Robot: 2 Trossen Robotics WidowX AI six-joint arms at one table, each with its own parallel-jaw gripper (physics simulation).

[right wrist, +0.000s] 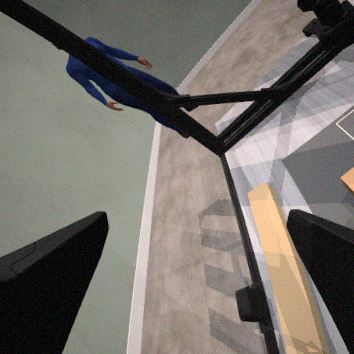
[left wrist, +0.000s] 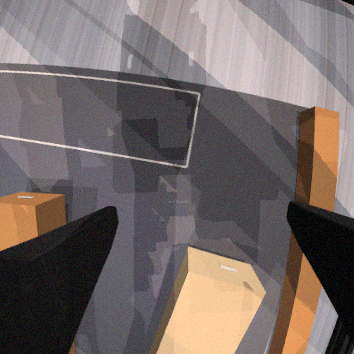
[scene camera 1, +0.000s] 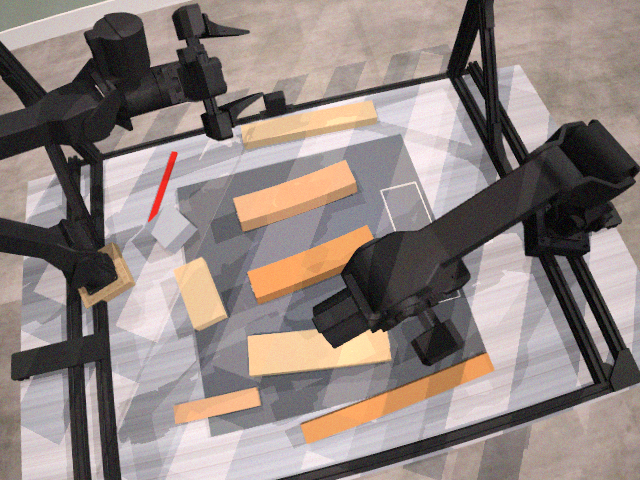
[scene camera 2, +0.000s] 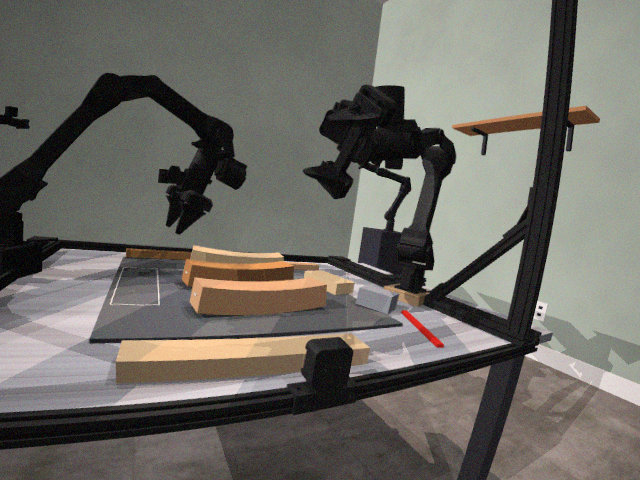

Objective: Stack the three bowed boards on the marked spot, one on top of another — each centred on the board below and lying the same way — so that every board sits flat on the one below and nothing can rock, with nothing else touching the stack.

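Pixels of known places: left gripper, between the fingertips: (left wrist: 202, 212) (scene camera 2: 172, 230); right gripper, between the fingertips: (right wrist: 198, 219) (scene camera 1: 255, 63) (scene camera 2: 316, 147); left arm's base, origin of its link: (right wrist: 332, 18) (scene camera 1: 562, 223) (scene camera 2: 1, 243); right arm's base, origin of its link: (scene camera 1: 98, 274) (scene camera 2: 410, 289).
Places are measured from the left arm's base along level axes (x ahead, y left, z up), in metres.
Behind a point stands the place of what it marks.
Note:
Three bowed boards lie apart on the dark mat (scene camera 1: 222, 423) @[x 0.569, y 0.424, z -0.051 m]: a peach one (scene camera 1: 294, 196) @[x 0.509, y 0.001, z -0.009 m] (scene camera 2: 258, 302) @[x 0.505, y -0.042, z -0.029 m], an orange one (scene camera 1: 299, 271) @[x 0.474, y 0.150, z -0.008 m] (scene camera 2: 237, 272) @[x 0.448, y 0.097, z -0.015 m] (left wrist: 17, 220) @[x 0.360, y 0.084, z -0.002 m] and a pale yellow one (scene camera 1: 289, 353) @[x 0.468, y 0.294, z -0.008 m] (scene camera 2: 232, 255) @[x 0.412, y 0.248, z -0.009 m] (left wrist: 210, 310) @[x 0.337, y 0.253, z -0.004 m]. The marked spot, a white outline (scene camera 1: 398, 186) @[x 0.308, y -0.069, z -0.051 m] (scene camera 2: 135, 304) @[x 0.307, y -0.067, z -0.051 m] (left wrist: 193, 130) @[x 0.214, y 0.163, z -0.051 m], holds no board; the left arm partly hides it in scene camera 1. My left gripper (scene camera 2: 173, 228) @[x 0.270, y 0.195, z 0.043 m] (left wrist: 202, 212) @[x 0.270, y 0.195, z 0.043 m] is open and empty, above the mat near the pale board's end. My right gripper (scene camera 1: 255, 63) @[x 0.561, y -0.100, z 0.226 m] (right wrist: 198, 219) @[x 0.561, y -0.100, z 0.226 m] is open and empty, raised near the table's edge.
A long pale plank (scene camera 1: 310, 124) @[x 0.509, y -0.192, z -0.033 m] (scene camera 2: 237, 356) @[x 0.497, y -0.230, z -0.033 m], a long orange strip (scene camera 1: 398, 397) @[x 0.280, y 0.339, z -0.033 m] (left wrist: 325, 150) @[x 0.164, y 0.280, z -0.031 m], a small peach strip (scene camera 1: 217, 405) @[x 0.579, y 0.396, z -0.036 m], a pale block (scene camera 1: 200, 294) @[x 0.651, y 0.212, z -0.024 m], a grey block (scene camera 1: 173, 229) @[x 0.734, y 0.095, z -0.016 m] (scene camera 2: 376, 299) @[x 0.737, y 0.054, z -0.029 m] and a red stick (scene camera 1: 162, 186) @[x 0.808, y -0.014, z -0.051 m] (scene camera 2: 422, 329) @[x 0.803, y -0.039, z -0.052 m] lie around the boards.

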